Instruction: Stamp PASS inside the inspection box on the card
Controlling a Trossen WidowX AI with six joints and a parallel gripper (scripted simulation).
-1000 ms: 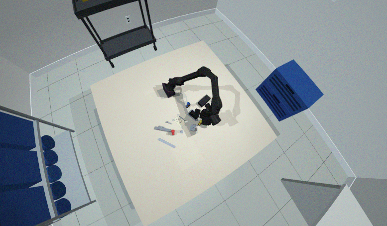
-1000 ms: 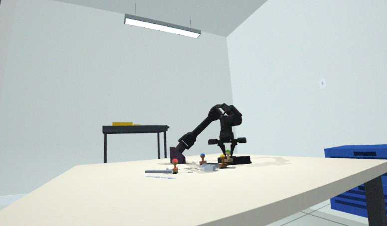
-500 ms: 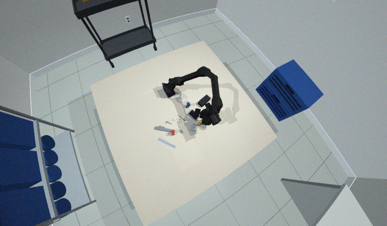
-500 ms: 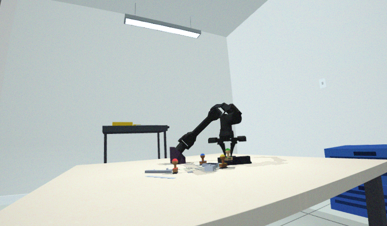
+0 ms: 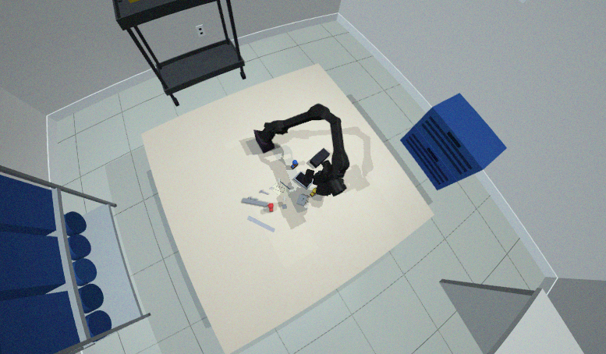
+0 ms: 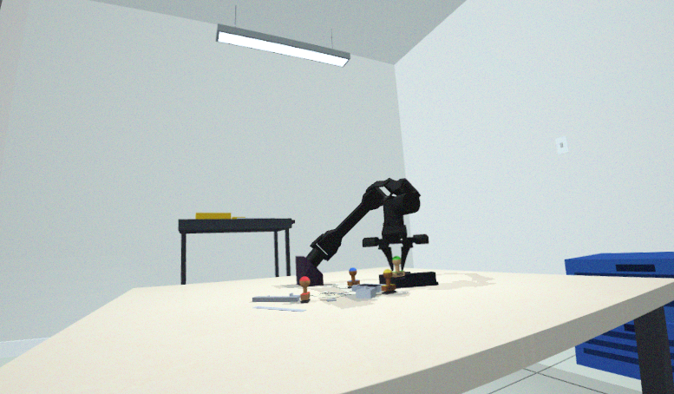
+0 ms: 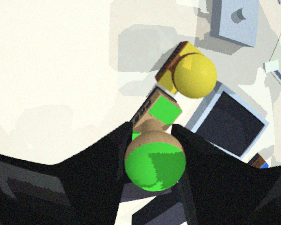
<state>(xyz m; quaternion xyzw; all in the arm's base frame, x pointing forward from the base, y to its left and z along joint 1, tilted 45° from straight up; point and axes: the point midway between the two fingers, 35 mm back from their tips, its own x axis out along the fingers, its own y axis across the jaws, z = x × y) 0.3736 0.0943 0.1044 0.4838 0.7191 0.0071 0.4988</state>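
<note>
The yellow-knobbed stamp lies 40 mm to the right of my gripper tip, 40 mm below it and 10 mm ahead of it. Round my gripper tip: blue-knobbed stamp: 180 mm behind, 60 mm to the right, 40 mm below; ink pad: 80 mm behind, 50 mm to the right, 50 mm below; small grey block: 110 mm to the right, 40 mm below, 10 mm ahead.
</note>
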